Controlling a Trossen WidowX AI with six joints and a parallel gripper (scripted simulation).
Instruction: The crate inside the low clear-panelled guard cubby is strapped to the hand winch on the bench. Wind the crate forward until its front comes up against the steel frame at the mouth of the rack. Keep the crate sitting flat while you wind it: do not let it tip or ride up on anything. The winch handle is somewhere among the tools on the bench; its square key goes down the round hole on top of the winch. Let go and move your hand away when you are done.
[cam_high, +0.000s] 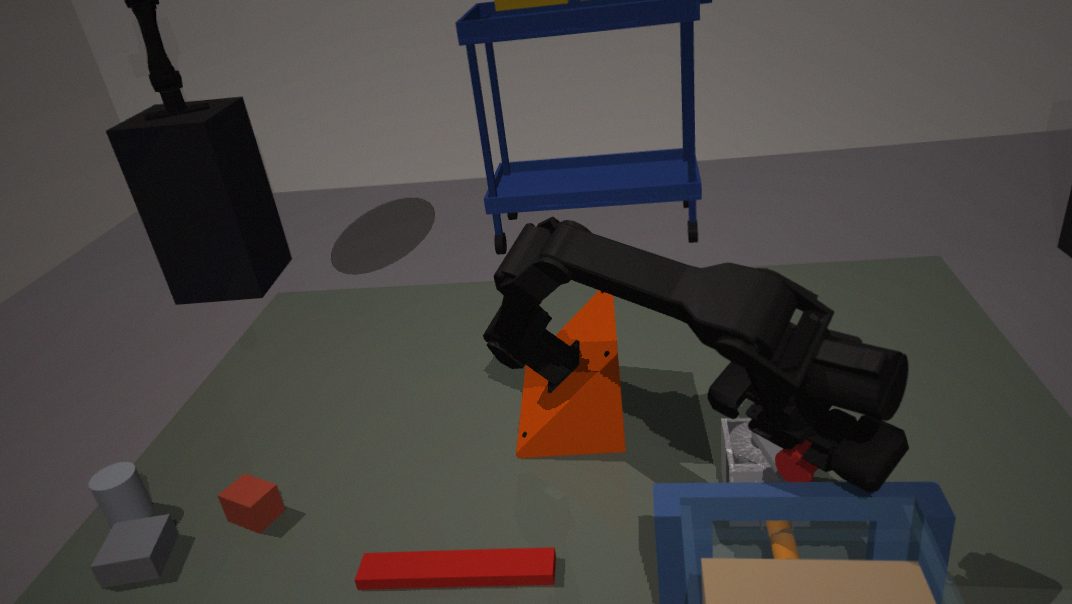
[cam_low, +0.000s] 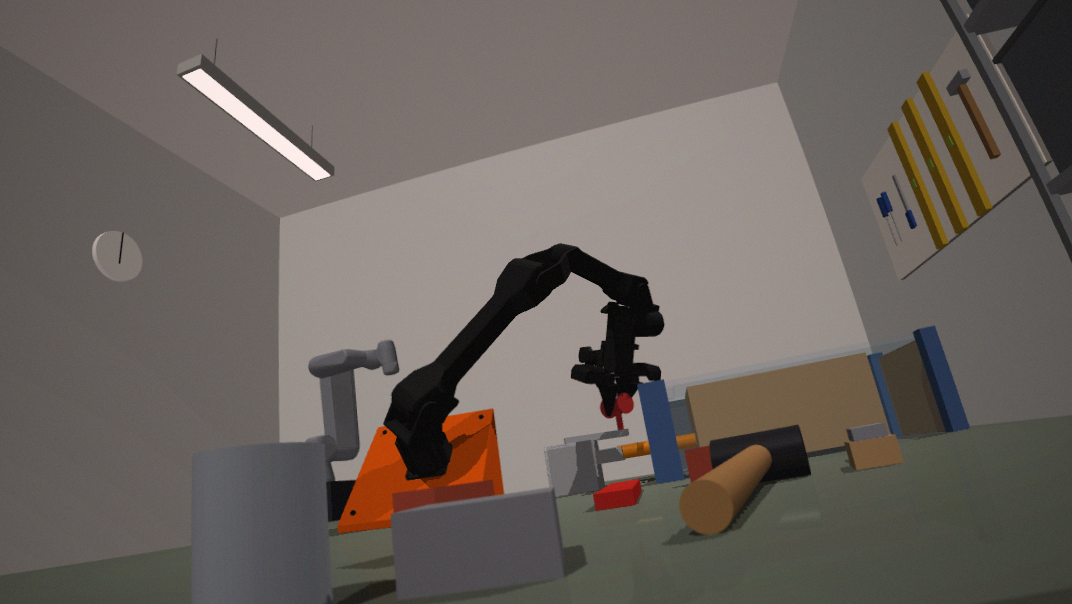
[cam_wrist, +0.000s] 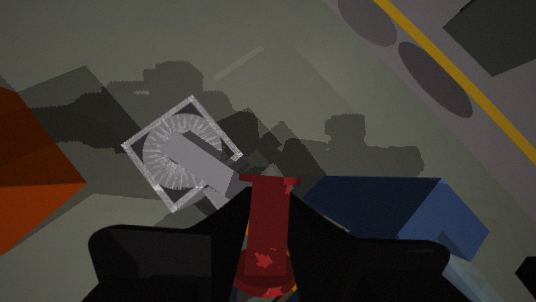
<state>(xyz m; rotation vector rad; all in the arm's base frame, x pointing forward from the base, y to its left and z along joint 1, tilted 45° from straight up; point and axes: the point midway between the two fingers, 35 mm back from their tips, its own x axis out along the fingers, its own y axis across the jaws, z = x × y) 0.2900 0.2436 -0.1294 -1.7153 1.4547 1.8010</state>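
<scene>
Right now the grey crank arm is 30 mm below my gripper tip, 30 mm behind it and 20 mm to the right of it. From my gripper tip the other things lie so: frame (70 mm ahead, 40 mm to the right, 30 mm below); then grey winch (100 mm below, 100 mm behind, 40 mm to the right); then red knob (10 mm to the right, 10 mm ahead).
</scene>
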